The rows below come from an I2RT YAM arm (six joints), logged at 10 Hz.
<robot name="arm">
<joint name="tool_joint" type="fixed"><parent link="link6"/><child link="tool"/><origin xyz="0 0 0" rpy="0 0 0"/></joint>
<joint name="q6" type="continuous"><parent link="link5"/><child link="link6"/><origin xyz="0 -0.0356 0.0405" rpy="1.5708 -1.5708 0"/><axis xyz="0 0 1"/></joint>
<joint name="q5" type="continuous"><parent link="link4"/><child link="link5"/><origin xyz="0.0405 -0.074 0.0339" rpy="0 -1.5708 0"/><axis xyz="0 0 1"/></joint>
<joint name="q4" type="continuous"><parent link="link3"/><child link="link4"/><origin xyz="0.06 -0.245 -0.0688" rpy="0 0 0"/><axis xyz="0 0 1"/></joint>
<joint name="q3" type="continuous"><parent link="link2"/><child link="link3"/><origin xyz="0 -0.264 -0.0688" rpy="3.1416 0 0"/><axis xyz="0 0 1"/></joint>
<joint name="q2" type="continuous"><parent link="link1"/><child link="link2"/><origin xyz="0.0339 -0.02 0.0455" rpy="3.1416 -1.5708 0"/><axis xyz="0 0 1"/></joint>
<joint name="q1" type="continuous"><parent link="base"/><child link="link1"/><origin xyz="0 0 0.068" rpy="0 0 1.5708"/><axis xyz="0 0 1"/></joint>
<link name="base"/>
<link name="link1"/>
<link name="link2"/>
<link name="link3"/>
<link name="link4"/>
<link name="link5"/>
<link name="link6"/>
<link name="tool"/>
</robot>
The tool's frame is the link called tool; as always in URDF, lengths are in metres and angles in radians. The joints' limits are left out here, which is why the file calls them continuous.
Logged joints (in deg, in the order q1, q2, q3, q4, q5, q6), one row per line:
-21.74, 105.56, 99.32, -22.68, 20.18, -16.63
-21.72, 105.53, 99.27, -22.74, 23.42, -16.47
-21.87, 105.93, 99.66, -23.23, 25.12, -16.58
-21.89, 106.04, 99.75, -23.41, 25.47, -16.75
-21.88, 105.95, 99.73, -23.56, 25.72, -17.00
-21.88, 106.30, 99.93, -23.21, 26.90, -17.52
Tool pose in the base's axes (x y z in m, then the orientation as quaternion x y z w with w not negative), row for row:
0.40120, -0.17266, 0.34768, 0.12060, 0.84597, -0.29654, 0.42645
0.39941, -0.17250, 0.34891, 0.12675, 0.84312, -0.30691, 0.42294
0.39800, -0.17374, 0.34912, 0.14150, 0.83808, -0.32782, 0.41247
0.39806, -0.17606, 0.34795, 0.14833, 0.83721, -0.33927, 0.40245
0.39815, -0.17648, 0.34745, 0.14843, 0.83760, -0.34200, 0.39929
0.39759, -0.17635, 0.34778, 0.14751, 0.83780, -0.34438, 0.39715
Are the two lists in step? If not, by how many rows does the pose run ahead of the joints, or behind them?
The pose runs 1 row behind the joints: the pose in row i belongs to the joints in row i - 1.
